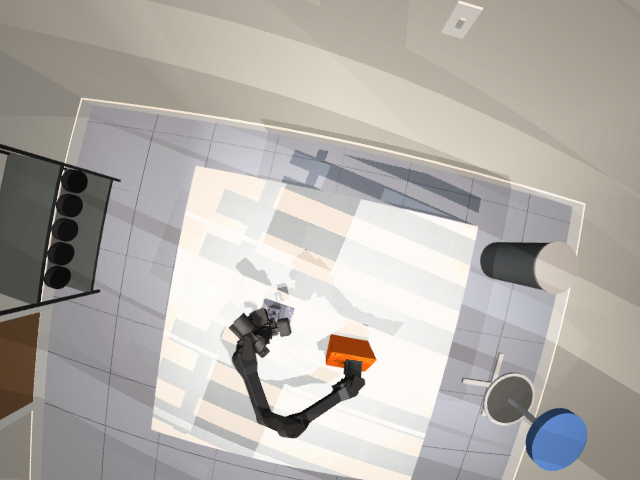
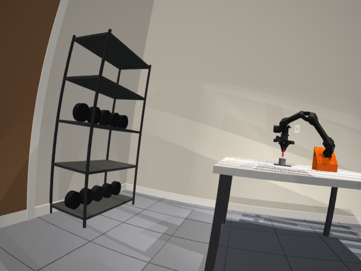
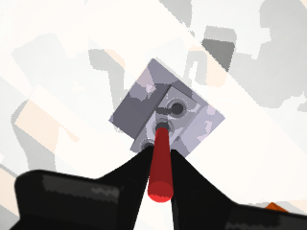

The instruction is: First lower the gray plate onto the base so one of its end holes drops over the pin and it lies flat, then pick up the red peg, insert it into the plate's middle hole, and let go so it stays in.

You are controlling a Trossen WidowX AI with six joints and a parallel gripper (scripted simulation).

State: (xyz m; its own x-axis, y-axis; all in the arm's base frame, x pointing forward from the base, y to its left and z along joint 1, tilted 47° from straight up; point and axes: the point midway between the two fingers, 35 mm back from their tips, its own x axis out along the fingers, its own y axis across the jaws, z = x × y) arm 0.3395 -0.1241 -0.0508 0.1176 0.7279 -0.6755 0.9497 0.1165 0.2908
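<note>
Right now my gripper tip is right at the red peg. The rest, counted from my gripper tip: darker base (2 cm to the left, 10 cm below); gray plate (7 cm below).
</note>
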